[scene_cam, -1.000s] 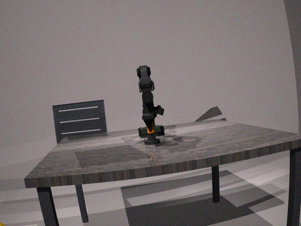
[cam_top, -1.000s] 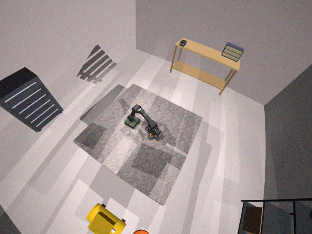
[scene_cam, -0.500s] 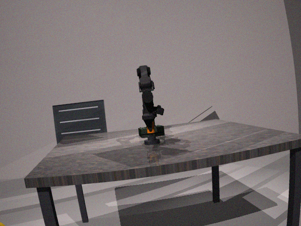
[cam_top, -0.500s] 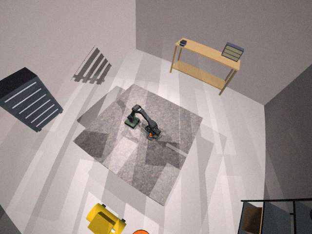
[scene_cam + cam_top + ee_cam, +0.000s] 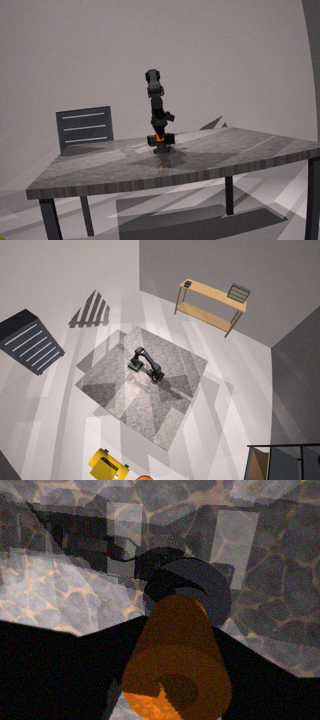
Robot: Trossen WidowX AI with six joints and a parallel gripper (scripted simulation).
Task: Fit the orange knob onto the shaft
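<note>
Right now the round dark pedestal is 10 mm ahead of my gripper tip and 40 mm below it. The rest, counted from my gripper tip: orange knob: 20 mm above.
</note>
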